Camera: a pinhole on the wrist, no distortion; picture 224 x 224 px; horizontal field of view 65.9 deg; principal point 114.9 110.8 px. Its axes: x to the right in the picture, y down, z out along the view. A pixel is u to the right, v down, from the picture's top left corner.
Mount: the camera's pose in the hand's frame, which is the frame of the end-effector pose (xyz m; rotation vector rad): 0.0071 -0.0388 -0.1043 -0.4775 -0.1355 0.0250
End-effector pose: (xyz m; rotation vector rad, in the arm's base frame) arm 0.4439 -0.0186 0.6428 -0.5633 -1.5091 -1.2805
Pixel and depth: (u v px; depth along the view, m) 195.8 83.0 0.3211
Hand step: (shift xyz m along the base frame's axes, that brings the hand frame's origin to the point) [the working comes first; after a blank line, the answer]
In the camera's frame: 0.1503 -0.0517 0.3211

-0.0685 0.1950 0.1528
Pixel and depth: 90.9 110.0 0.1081
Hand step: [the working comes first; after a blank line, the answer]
In the camera's frame: -0.0150 -0.0005 0.1081

0.0202 -0.0012 -0.0173
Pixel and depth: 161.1 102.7 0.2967
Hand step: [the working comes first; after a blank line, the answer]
In the camera's frame: 0.0793 -0.0139 0.2967

-0.0101 0.1746 0.0960
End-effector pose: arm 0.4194 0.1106 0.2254 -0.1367 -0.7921 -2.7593
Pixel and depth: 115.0 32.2 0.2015
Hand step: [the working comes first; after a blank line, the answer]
In the camera's frame: 0.0001 -0.0917 0.2015

0.0141 0.0890 0.0797
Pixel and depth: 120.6 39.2 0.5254
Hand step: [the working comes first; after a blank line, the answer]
In the camera's frame: 0.0173 -0.2177 0.5254

0.0570 0.2489 0.3857
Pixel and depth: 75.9 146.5 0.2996
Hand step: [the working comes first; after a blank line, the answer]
In the camera's frame: -0.0676 0.0619 0.2996

0.1399 -0.0336 0.1629
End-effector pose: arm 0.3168 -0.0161 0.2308 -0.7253 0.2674 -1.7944
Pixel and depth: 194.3 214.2 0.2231
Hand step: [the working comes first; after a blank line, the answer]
In the camera's frame: 0.1025 0.1335 0.2231

0.1576 -0.1309 -0.0358
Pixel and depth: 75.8 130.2 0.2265
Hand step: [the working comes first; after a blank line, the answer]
In the camera's frame: -0.0513 0.0254 0.2265

0.1254 0.0523 -0.0086
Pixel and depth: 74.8 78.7 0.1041
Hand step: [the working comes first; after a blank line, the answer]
In the camera's frame: -0.0242 -0.0193 0.1041

-0.0060 0.0309 -0.0109
